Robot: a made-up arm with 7 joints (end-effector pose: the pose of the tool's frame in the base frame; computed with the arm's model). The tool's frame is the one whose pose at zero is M.
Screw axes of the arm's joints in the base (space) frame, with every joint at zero. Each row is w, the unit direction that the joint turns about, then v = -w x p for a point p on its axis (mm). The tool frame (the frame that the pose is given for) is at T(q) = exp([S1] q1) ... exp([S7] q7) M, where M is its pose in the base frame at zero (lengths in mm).
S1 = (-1, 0, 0, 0, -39, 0)
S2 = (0, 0, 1, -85, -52, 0)
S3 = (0, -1, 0, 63, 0, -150)
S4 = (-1, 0, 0, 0, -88, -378)
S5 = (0, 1, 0, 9, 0, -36)
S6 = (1, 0, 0, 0, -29, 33)
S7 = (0, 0, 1, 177, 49, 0)
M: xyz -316 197 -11 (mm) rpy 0 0 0 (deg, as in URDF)
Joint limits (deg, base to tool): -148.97..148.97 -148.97..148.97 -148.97..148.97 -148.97..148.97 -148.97..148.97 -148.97..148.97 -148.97..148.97
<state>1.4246 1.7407 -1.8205 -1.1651 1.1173 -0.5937 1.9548</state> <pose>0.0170 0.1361 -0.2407 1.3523 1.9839 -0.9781</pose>
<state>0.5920 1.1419 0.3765 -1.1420 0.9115 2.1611 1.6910</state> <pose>-0.0377 -0.1410 0.3828 2.4461 0.3134 -0.1118</pose>
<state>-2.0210 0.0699 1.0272 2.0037 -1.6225 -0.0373 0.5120</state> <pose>0.3146 0.5908 -0.6379 -0.9557 -0.8615 -0.3168</pose>
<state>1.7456 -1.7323 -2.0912 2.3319 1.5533 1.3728 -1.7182</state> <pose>-0.5888 -0.1450 -0.1533 0.8652 0.1566 1.4800</pose>
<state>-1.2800 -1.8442 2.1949 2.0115 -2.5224 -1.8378 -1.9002</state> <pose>-0.1366 -0.3365 -0.2909 -0.3456 -2.3495 1.5115</pose>
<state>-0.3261 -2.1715 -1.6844 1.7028 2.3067 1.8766 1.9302</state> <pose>-0.2094 0.1763 0.4535 1.3415 1.6049 -1.5622</pose>
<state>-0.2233 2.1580 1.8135 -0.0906 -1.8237 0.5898 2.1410</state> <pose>-0.0046 0.0093 -0.1470 0.0919 2.6083 1.3684</pose>
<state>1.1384 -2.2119 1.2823 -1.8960 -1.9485 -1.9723 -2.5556</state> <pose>-0.3902 0.2356 -0.1877 -2.0847 0.0077 -0.0889</pose>
